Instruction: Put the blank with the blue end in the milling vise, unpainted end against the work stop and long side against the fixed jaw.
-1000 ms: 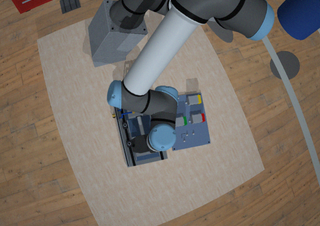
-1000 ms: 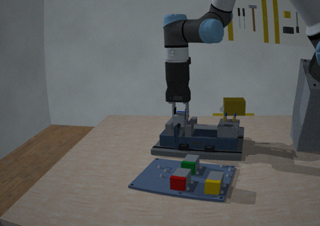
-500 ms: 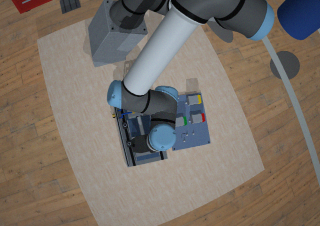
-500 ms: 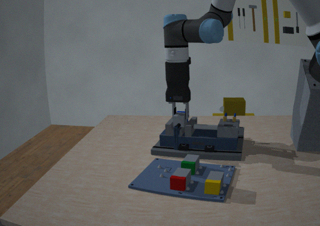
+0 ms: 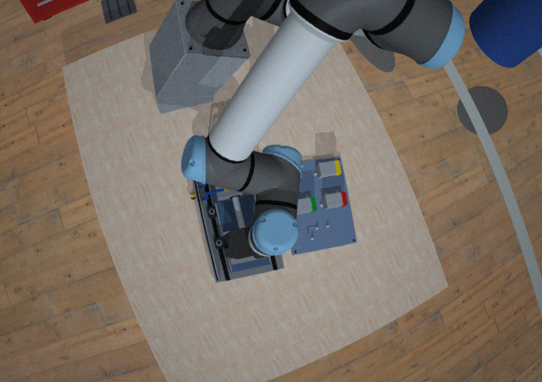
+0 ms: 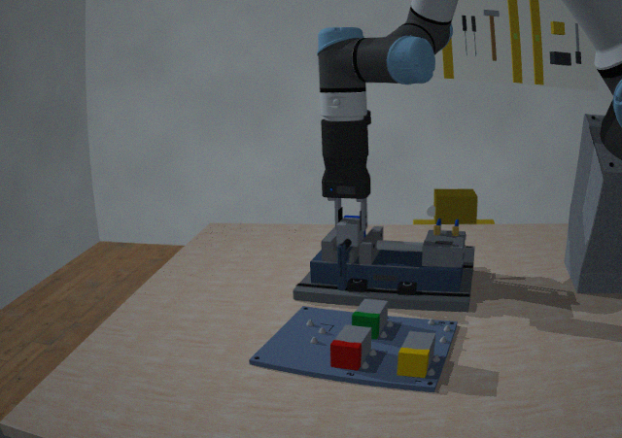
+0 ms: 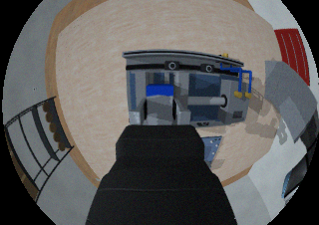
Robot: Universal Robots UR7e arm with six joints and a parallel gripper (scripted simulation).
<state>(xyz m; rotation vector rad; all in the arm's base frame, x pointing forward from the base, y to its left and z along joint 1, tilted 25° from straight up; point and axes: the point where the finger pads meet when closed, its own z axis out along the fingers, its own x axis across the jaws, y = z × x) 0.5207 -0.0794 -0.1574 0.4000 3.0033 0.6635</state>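
My hand is 40 mm above the fixed jaw, 30 mm short of it and 10 mm to the left of it. The rest, counted from my hand: milling vise (80 mm below, 70 mm behind, 20 mm to the left); blue plate (240 mm to the left, 120 mm below, 20 mm behind); green-ended blank (190 mm to the left, 100 mm below, 30 mm behind).
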